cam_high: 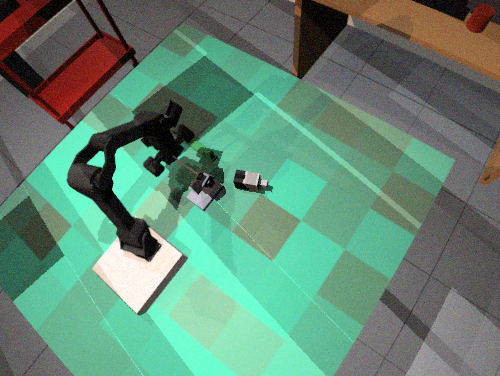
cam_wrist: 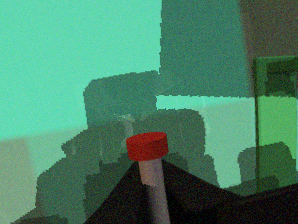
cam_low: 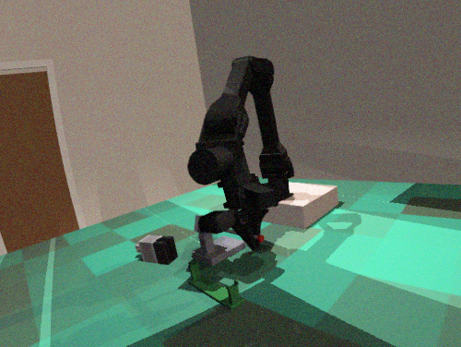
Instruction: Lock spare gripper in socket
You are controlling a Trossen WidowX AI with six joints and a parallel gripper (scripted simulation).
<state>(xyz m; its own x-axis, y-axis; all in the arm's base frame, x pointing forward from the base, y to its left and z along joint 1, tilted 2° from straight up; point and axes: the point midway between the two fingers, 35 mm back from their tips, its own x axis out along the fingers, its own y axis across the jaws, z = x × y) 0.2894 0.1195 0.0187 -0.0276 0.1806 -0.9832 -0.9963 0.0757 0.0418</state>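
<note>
The green pin rest lies 10 cm ahead of my gripper tip, 3 cm to the right of it and 3 cm below it. Round my gripper tip: grey mount: 14 cm to the right, 2 cm behind; spare gripper: 27 cm to the right, 8 cm ahead, 3 cm below.
</note>
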